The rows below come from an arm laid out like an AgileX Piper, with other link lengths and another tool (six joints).
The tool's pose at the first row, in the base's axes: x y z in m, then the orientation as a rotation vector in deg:
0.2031 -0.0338 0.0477 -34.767 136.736 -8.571
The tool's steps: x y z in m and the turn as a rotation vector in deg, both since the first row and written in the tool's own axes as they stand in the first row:
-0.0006 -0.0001 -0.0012 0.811 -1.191 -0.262
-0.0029 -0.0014 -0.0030 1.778 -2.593 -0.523
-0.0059 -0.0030 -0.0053 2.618 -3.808 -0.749
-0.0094 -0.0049 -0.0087 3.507 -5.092 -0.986
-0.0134 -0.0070 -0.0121 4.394 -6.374 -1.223
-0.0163 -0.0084 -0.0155 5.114 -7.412 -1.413
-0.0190 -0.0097 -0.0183 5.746 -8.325 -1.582
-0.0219 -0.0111 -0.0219 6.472 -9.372 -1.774
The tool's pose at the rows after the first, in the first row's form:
0.2028 -0.0337 0.0490 -34.630 135.346 -9.241
0.2037 -0.0338 0.0521 -34.403 133.718 -10.012
0.2049 -0.0340 0.0560 -34.203 132.305 -10.674
0.2058 -0.0342 0.0611 -33.986 130.809 -11.366
0.2072 -0.0344 0.0666 -33.768 129.313 -12.046
0.2075 -0.0345 0.0713 -33.587 128.100 -12.592
0.2081 -0.0345 0.0754 -33.428 127.032 -13.066
0.2083 -0.0346 0.0802 -33.243 125.806 -13.606

